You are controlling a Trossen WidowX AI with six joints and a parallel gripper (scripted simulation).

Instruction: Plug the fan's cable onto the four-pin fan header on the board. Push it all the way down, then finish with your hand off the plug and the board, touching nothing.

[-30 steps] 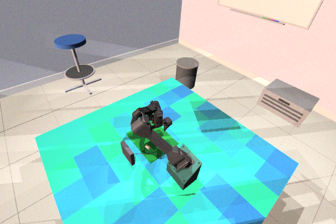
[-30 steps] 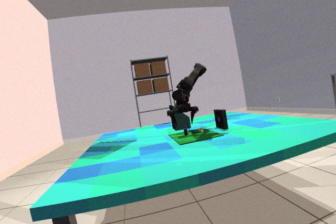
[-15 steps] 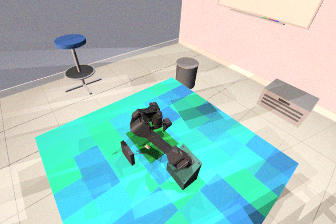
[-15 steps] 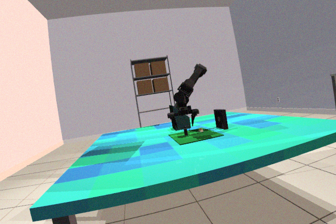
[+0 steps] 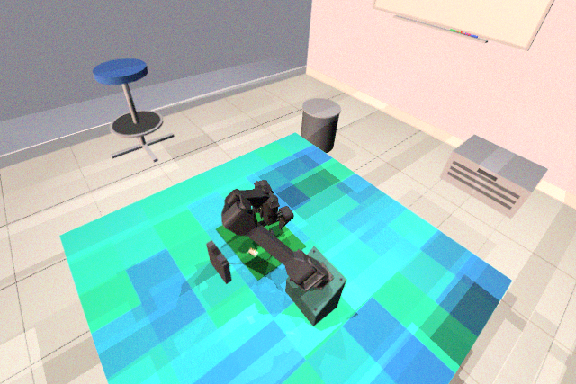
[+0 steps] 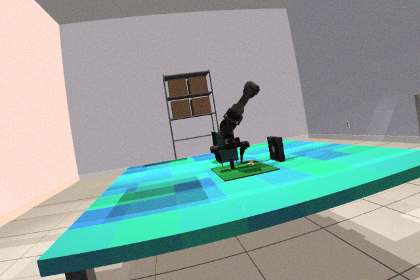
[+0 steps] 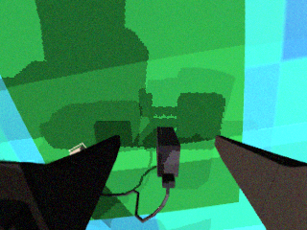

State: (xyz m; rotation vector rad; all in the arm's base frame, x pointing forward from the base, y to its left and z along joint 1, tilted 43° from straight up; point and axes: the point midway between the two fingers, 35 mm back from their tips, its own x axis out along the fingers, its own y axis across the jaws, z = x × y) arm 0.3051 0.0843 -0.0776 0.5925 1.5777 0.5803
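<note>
Right now the dark fan plug is 10 mm behind my gripper tip. From my gripper tip the other things lie so: black fan (40 mm behind, 230 mm to the left, 30 mm above); then white four-pin header (30 mm behind, 100 mm to the left, 30 mm below); then green board (20 mm ahead, 40 mm to the left, 40 mm below).
</note>
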